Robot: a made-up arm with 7 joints. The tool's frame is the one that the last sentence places.
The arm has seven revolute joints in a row. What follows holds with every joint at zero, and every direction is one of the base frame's.
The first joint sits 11.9 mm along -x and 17.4 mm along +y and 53.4 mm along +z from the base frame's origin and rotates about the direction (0, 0.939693, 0.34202), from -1.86 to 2.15 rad.
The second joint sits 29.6 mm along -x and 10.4 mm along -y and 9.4 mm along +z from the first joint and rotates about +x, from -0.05 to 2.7 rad.
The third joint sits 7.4 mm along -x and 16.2 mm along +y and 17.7 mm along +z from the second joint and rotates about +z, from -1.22 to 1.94 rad.
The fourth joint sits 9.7 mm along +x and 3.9 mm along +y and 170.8 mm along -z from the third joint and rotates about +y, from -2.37 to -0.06 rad.
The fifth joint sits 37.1 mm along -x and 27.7 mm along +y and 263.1 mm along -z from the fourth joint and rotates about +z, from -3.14 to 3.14 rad.
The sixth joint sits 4.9 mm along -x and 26 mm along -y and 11.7 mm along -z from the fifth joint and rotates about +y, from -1.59 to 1.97 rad.
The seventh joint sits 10.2 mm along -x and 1.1 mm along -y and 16 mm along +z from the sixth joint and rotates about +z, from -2.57 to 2.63 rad.
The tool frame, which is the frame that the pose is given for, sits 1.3 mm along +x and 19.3 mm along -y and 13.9 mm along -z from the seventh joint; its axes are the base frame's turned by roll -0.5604, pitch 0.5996 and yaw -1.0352 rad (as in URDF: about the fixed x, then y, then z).
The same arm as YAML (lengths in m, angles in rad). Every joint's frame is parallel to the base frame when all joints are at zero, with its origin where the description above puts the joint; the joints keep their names.
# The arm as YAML. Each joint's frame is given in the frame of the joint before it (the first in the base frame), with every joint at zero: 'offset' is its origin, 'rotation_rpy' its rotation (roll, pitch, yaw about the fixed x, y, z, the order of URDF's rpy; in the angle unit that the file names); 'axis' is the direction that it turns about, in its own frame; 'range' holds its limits. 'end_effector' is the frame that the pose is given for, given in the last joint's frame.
length_unit: m
angle_unit: rad
chain:
  - id: joint 1
    offset: [-0.0119, 0.0174, 0.0534]
    rotation_rpy: [0.0, 0.0, 0.0]
    axis: [0.0, 0.9397, 0.342]
    range: [-1.86, 2.15]
  - id: joint 2
    offset: [-0.0296, -0.0104, 0.0094]
    rotation_rpy: [0.0, 0.0, 0.0]
    axis: [1.0, 0.0, 0.0]
    range: [-0.05, 2.7]
  - id: joint 3
    offset: [-0.0074, 0.0162, 0.0177]
    rotation_rpy: [0.0, 0.0, 0.0]
    axis: [0.0, 0.0, 1.0]
    range: [-1.22, 1.94]
  - id: joint 4
    offset: [0.0097, 0.0039, -0.1708]
    rotation_rpy: [0.0, 0.0, 0.0]
    axis: [0.0, 1.0, 0.0]
    range: [-2.37, -0.06]
  - id: joint 5
    offset: [-0.0371, 0.0277, -0.2631]
    rotation_rpy: [0.0, 0.0, 0.0]
    axis: [0.0, 0.0, 1.0]
    range: [-3.14, 3.14]
  - id: joint 6
    offset: [-0.0049, -0.026, -0.0117]
    rotation_rpy: [0.0, 0.0, 0.0]
    axis: [0.0, 1.0, 0.0]
    range: [-1.59, 1.97]
  - id: joint 7
    offset: [-0.0102, -0.0011, 0.016]
    rotation_rpy: [0.0, 0.0, 0.0]
    axis: [0.0, 0.0, 1.0]
    range: [-2.57, 2.63]
end_effector:
  offset: [0.0013, -0.0193, -0.0139]
  rotation_rpy: [-0.5604, 0.5996, -1.0352]

